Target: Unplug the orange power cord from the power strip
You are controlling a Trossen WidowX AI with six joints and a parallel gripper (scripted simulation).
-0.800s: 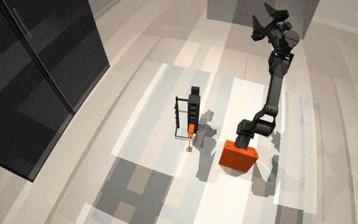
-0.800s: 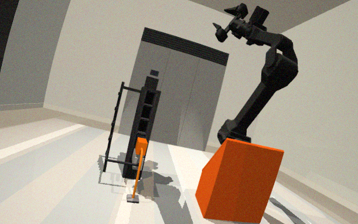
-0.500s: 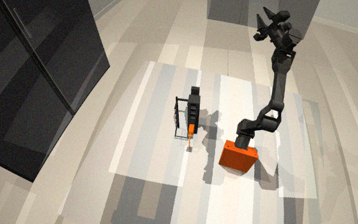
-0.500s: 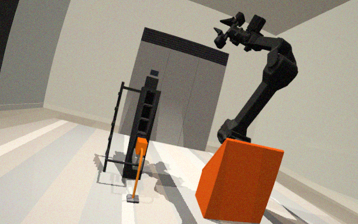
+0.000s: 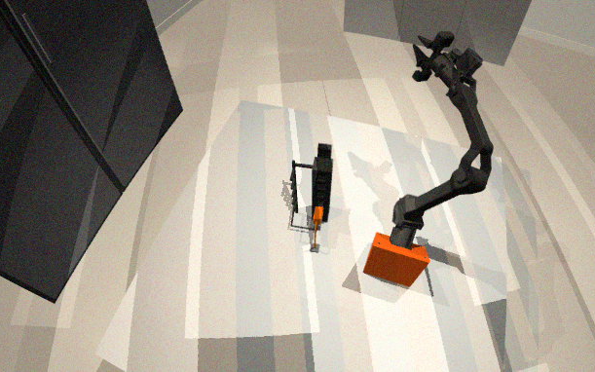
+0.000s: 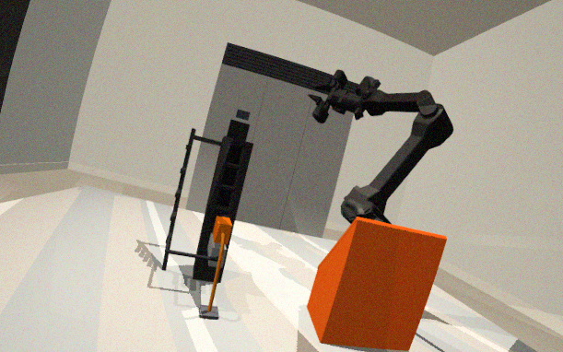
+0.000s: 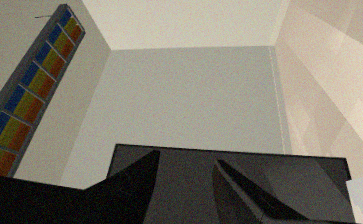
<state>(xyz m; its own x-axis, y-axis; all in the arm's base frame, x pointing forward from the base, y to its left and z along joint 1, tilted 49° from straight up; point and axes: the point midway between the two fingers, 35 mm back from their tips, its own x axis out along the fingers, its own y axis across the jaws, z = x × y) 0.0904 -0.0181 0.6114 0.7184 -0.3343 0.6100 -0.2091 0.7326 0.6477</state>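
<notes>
My gripper tip is 440 mm to the right of the orange plug, 410 mm above it and 190 mm short of it. Round my gripper tip: thin black frame (400 mm to the left, 400 mm below, 280 mm ahead).
</notes>
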